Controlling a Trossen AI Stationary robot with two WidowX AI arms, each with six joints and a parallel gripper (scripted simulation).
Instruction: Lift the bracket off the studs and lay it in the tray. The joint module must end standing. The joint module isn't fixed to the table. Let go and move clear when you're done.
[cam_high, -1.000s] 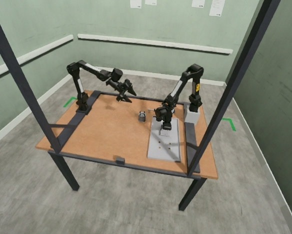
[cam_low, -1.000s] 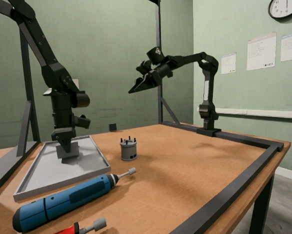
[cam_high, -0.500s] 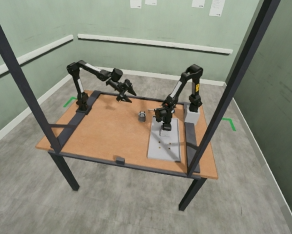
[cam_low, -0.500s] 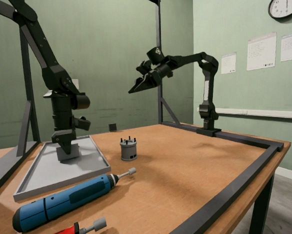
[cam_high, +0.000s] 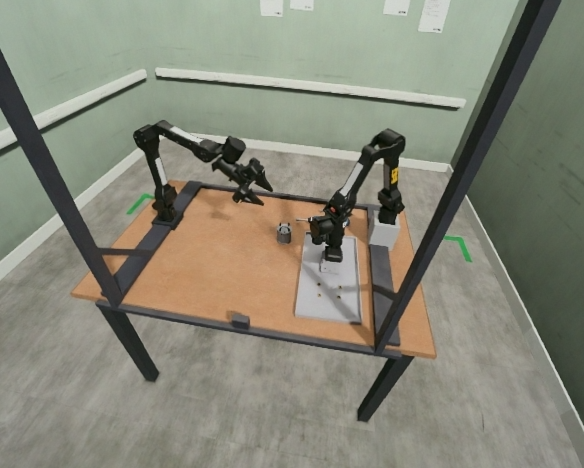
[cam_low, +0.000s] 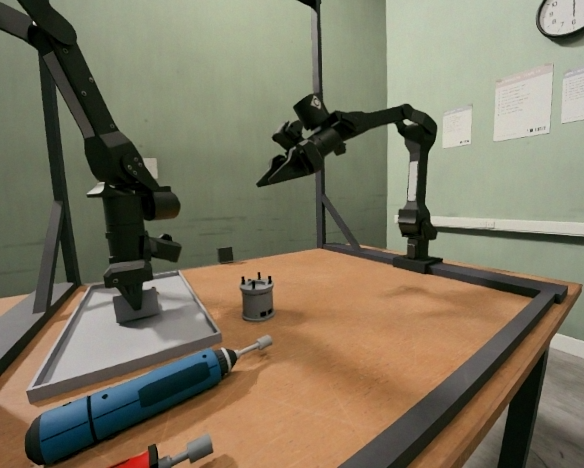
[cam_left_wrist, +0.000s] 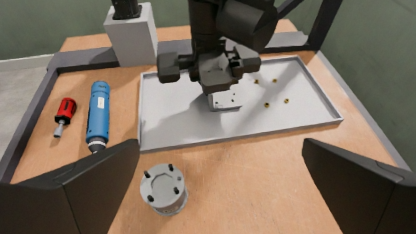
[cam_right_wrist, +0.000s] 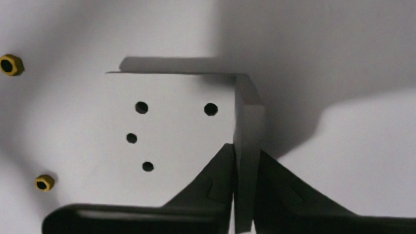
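My right gripper is now 40 mm above the grey L-shaped bracket and 30 mm past it. From my right hand the other things lie so: red tool (320 mm ahead, 40 mm below, 10 mm to the right); grey joint module (190 mm to the left, 110 mm ahead, 30 mm below); grey tray (60 mm behind, 50 mm below).
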